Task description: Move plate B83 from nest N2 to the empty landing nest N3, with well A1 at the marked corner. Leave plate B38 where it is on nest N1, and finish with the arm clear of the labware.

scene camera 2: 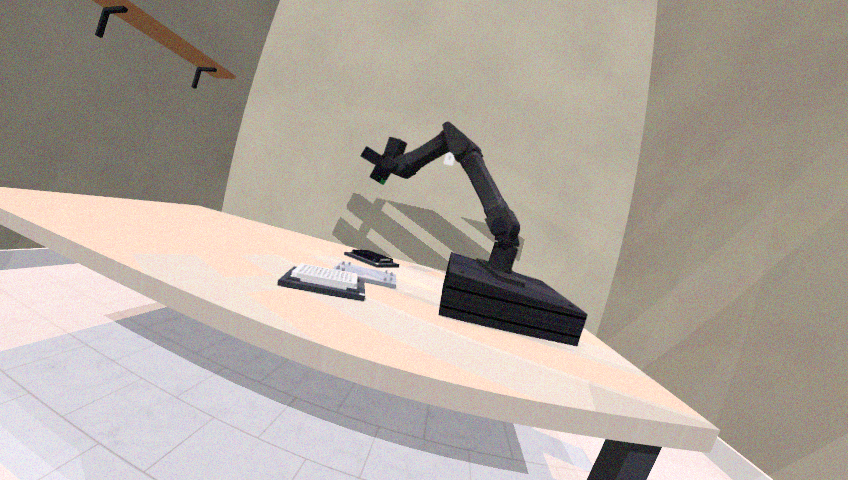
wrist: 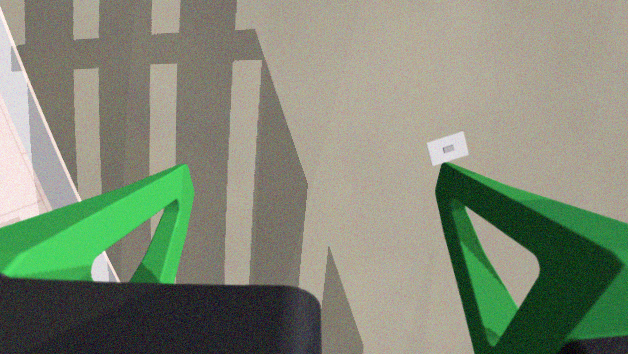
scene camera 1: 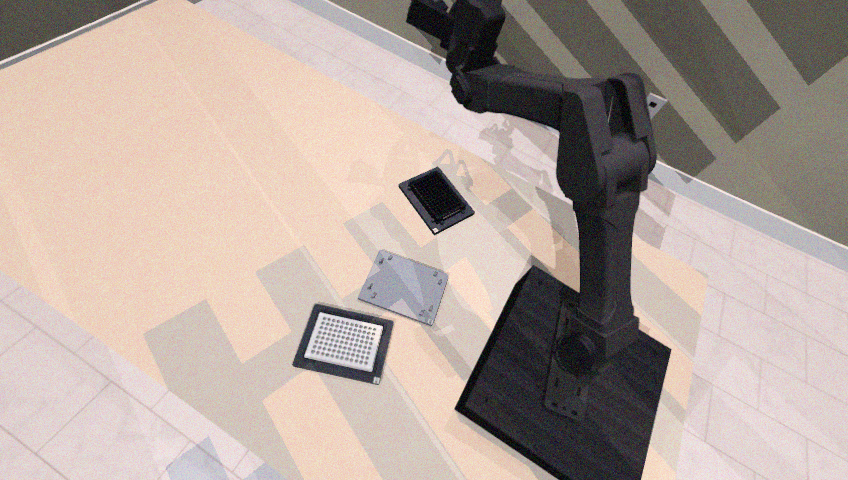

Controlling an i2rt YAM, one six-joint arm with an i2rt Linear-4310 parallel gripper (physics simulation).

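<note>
A white well plate (scene camera 1: 343, 340) (scene camera 2: 324, 276) sits on a dark nest (scene camera 1: 342, 369). A black well plate (scene camera 1: 437, 195) (scene camera 2: 372, 256) sits on another dark nest (scene camera 1: 446, 224). Between them lies the bare light-grey nest (scene camera 1: 403, 286) (scene camera 2: 370, 273) with small pins and a pale tag at one corner. The plate and nest labels are too small to read, and no labware shows in the wrist view. My gripper (wrist: 314, 177) (scene camera 2: 382, 180) is open and empty, high above the table and well apart from the labware; its fingers are hidden in scene camera 1.
The arm's black base block (scene camera 1: 505, 404) (scene camera 2: 511, 312) stands on the table (scene camera 1: 178, 148) (scene camera 2: 178, 237), to the right of the nests. A wall shelf (scene camera 2: 172, 42) is at the upper left. A wall socket (wrist: 447, 148) is beyond the fingers. Striped shadows cross the table and wall.
</note>
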